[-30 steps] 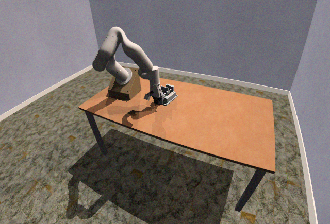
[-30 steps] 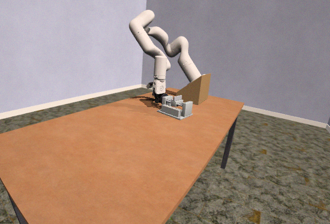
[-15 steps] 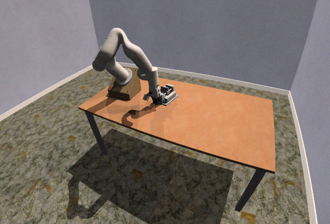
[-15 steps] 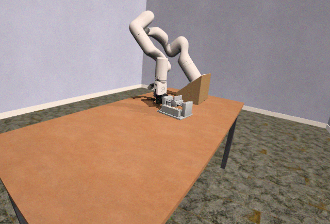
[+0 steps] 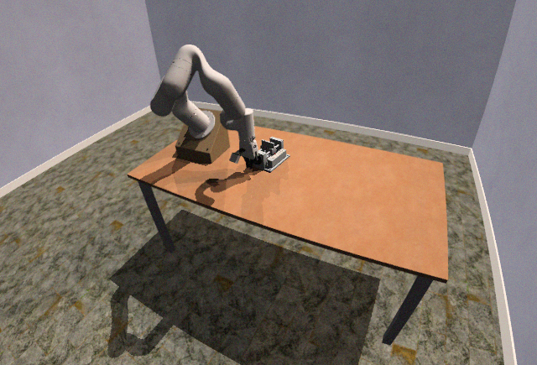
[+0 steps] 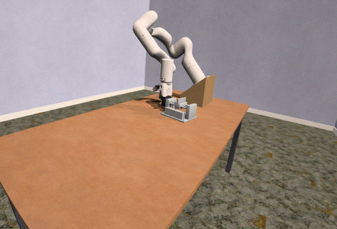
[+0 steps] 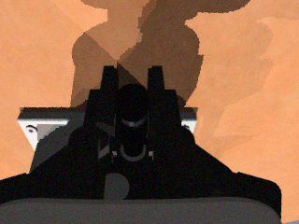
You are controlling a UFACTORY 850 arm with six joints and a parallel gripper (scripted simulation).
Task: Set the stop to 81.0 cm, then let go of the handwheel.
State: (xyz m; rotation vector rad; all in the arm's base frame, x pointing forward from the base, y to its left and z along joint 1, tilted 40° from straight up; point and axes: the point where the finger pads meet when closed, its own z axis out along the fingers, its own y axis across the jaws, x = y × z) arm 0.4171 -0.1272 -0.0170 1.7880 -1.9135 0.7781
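My hand is 2 cm to the right of the handwheel and 1 cm short of it. Round my hand: grey stop fixture 15 cm to the left, 4 cm ahead, 4 cm above.
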